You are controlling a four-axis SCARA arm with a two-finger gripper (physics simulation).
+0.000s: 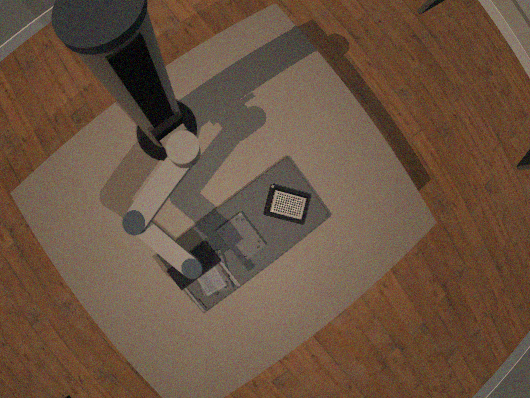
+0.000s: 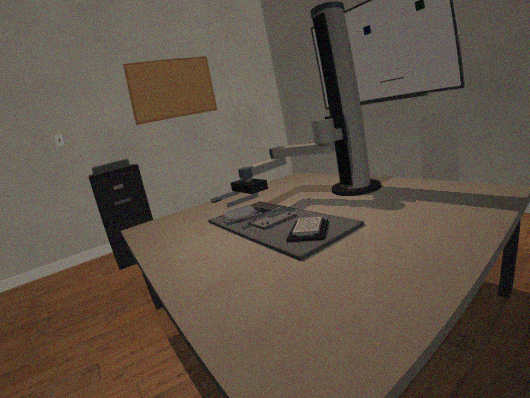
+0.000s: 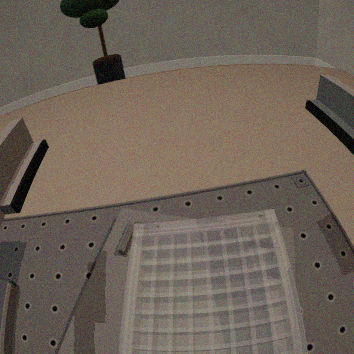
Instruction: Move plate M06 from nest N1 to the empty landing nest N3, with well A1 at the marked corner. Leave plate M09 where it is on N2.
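A clear gridded plate (image 1: 212, 281) (image 2: 241, 214) (image 3: 210, 285) sits in a grey nest (image 3: 114, 272) at one end of the dark board. A pale plate with dark wells (image 1: 288, 205) (image 2: 307, 226) sits in a black nest (image 1: 268, 206) (image 2: 324, 230) toward the other end. An empty grey nest (image 1: 255, 242) (image 2: 272, 219) lies between them. Plate and nest labels and well A1 cannot be read. My gripper (image 1: 222, 299) (image 2: 220, 203) (image 3: 179, 99) is open and empty, its fingers wide apart above the level of the clear plate.
The perforated board (image 1: 317, 212) (image 2: 345, 225) (image 3: 45, 260) lies on the table (image 1: 320, 270) (image 2: 325, 300). The arm's column (image 1: 125, 75) (image 2: 350, 100) stands behind the board. Arm shadows fall across the board and the empty nest.
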